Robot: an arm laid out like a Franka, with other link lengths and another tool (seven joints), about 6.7 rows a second.
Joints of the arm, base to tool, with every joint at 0 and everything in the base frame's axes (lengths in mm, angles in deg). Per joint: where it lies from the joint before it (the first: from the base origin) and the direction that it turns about. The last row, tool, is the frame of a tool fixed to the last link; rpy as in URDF.
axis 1: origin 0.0 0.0 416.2 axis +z
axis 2: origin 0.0 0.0 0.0 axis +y
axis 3: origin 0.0 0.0 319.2 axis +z
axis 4: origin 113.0 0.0 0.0 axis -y
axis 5: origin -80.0 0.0 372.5 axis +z
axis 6: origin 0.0 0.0 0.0 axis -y
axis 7: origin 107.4 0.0 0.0 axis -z
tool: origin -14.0 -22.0 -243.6 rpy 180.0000 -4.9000 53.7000
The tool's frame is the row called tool.
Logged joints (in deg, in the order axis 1, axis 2, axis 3, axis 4, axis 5, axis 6, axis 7), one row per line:
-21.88 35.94 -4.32 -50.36 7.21 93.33 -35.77
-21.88 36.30 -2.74 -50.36 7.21 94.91 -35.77
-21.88 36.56 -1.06 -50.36 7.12 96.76 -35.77
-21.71 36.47 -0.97 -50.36 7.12 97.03 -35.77
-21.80 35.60 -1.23 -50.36 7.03 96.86 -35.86
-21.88 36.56 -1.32 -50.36 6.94 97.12 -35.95
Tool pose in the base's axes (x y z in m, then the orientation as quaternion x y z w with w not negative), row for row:
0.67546 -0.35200 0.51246 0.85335 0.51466 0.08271 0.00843
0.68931 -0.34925 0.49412 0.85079 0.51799 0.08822 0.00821
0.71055 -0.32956 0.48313 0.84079 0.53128 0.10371 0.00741
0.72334 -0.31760 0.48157 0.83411 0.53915 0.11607 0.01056
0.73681 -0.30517 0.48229 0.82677 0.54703 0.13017 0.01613
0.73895 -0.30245 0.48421 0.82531 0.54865 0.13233 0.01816
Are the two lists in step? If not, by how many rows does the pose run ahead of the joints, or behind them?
The pose runs 2 rows behind the joints: the pose in row i belongs to the joints in row i - 2.
